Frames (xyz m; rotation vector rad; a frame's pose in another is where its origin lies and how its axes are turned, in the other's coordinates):
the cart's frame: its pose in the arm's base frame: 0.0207 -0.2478 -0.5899 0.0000 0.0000 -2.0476
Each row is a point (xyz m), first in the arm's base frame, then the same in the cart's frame.
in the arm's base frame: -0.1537 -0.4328 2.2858
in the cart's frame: 0.2444 -0.0700 2.8757
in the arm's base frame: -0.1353 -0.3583 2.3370
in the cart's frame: 0.1698 -0.0879 2.9269
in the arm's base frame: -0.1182 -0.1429 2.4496
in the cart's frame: -0.0295 -0.1716 3.0395
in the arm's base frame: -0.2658 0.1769 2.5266
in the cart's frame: -0.2458 -0.4495 3.1165
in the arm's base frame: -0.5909 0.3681 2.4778
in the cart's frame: -0.2665 -0.8260 3.0677
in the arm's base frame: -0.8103 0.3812 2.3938
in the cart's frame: -0.1775 -1.0270 2.9837
